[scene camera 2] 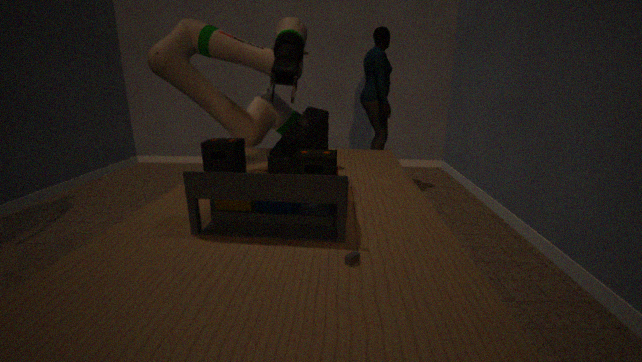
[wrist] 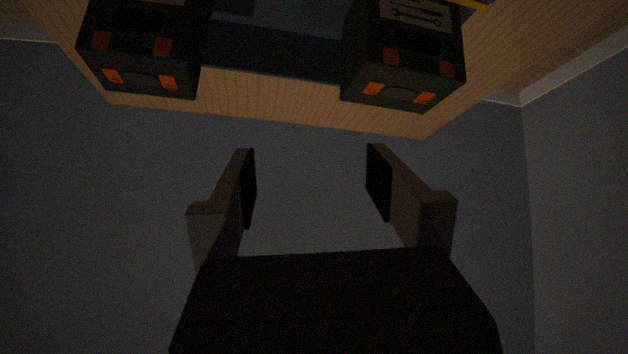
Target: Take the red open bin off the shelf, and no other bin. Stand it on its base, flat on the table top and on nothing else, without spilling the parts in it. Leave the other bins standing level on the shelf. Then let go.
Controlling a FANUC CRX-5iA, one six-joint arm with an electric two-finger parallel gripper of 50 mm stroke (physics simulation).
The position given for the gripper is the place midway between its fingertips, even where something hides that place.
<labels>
The gripper shows in scene camera 2 point(282, 99) and in the wrist view point(311, 168).
</labels>
